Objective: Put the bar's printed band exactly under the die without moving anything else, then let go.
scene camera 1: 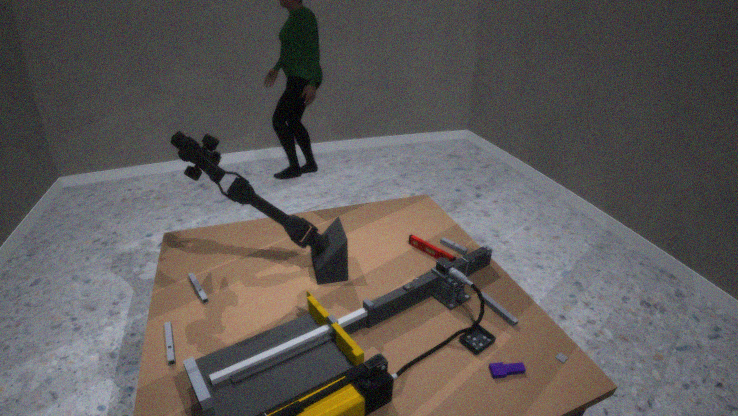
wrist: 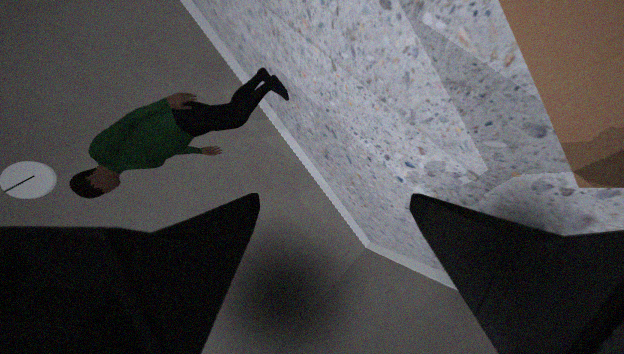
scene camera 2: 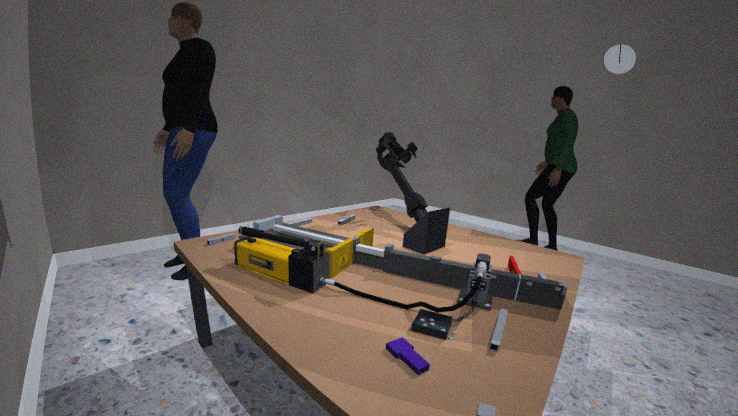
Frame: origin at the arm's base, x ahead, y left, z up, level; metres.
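Seen in the pictures: gripper, fingertip midpoint: (wrist: 334,200) (scene camera 2: 410,162); arm's base, origin of the base link: (scene camera 1: 322,245) (scene camera 2: 426,222).
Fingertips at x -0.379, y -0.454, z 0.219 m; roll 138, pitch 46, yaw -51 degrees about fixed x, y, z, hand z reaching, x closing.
Note:
Pixels of each thing's middle, then the offset from my fingertips to it. "spot": a spot on its surface instead.
- long silver bar, surface spot: (scene camera 1: 279,353) (scene camera 2: 311,237) spot: dx +0.843, dy +0.283, dz -0.258 m
- yellow guard, surface spot: (scene camera 1: 347,343) (scene camera 2: 344,253) spot: dx +0.830, dy +0.475, dz -0.262 m
- dark rail, surface spot: (scene camera 2: 428,267) spot: dx +0.661, dy +0.699, dz -0.268 m
- yellow pump, body centre: (scene camera 1: 328,405) (scene camera 2: 277,254) dx +1.034, dy +0.396, dz -0.254 m
- black cable, surface spot: (scene camera 2: 382,298) (scene camera 1: 428,352) spot: dx +0.868, dy +0.708, dz -0.307 m
- black tray, surface spot: (scene camera 2: 432,324) (scene camera 1: 475,339) spot: dx +0.846, dy +0.868, dz -0.316 m
- purple piece, body centre: (scene camera 2: 408,355) (scene camera 1: 507,369) dx +0.984, dy +0.913, dz -0.312 m
- red level, body centre: (scene camera 2: 515,272) (scene camera 1: 431,250) dx +0.371, dy +0.881, dz -0.299 m
The long silver bar (scene camera 1: 279,353) (scene camera 2: 315,235) lies lengthwise in the machine, passing the yellow guard (scene camera 1: 347,343) (scene camera 2: 341,257) and reaching the dark rail (scene camera 1: 400,302) (scene camera 2: 428,267). I cannot make out a printed band on the bar. The grey press head (scene camera 1: 448,284) (scene camera 2: 479,281) stands at the rail with a cable attached; the die in it is too small to tell. My gripper (scene camera 1: 202,157) (scene camera 2: 406,156) (wrist: 334,200) is open and empty, raised high behind the machine and far from the bar. The wrist view shows wall and floor between the fingers.
A yellow pump (scene camera 1: 333,403) (scene camera 2: 266,259) stands beside the bar. A black cable (scene camera 1: 428,354) (scene camera 2: 382,298) runs to the head. A black tray (scene camera 1: 477,339) (scene camera 2: 432,324), purple piece (scene camera 1: 506,369) (scene camera 2: 407,355), red level (scene camera 1: 430,248) (scene camera 2: 514,265) and loose grey pieces lie around.

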